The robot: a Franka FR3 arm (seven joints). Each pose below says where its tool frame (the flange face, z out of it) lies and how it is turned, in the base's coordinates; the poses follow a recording.
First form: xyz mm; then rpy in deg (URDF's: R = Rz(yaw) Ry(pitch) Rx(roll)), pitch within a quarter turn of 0, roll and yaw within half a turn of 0.
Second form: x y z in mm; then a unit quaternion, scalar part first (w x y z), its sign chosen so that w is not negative. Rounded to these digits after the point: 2 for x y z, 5 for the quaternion.
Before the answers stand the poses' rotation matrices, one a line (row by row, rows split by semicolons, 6 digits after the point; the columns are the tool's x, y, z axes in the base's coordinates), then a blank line. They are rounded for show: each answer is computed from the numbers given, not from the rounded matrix.
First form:
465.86 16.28 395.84 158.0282 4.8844 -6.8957
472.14 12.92 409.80 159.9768 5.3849 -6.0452
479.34 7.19 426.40 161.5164 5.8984 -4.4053
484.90 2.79 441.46 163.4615 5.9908 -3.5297
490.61 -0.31 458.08 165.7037 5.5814 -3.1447
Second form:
0.989161 -0.079715 -0.123312; -0.119626 -0.924485 -0.361963; -0.085146 0.372791 -0.924000
0.990050 -0.066993 -0.123742; -0.104848 -0.937713 -0.331211; -0.093846 0.340890 -0.935408
0.991767 -0.040365 -0.121527; -0.076405 -0.948115 -0.308610; -0.102765 0.315355 -0.943393
0.992652 -0.029366 -0.117386; -0.061230 -0.958639 -0.277960; -0.104369 0.283105 -0.953393
0.993760 -0.029178 -0.107652; -0.054598 -0.968890 -0.241394; -0.097260 0.245766 -0.964438

465.86 16.28 395.84 0.18753 0.97950 -0.05088 -0.05321
472.14 12.92 409.80 0.17097 0.98275 -0.04371 -0.05535
479.34 7.19 426.40 0.15832 0.98530 -0.02963 -0.05691
484.90 2.79 441.46 0.14197 0.98801 -0.02292 -0.05611
490.61 -0.31 458.08 0.12292 0.99084 -0.02114 -0.05170

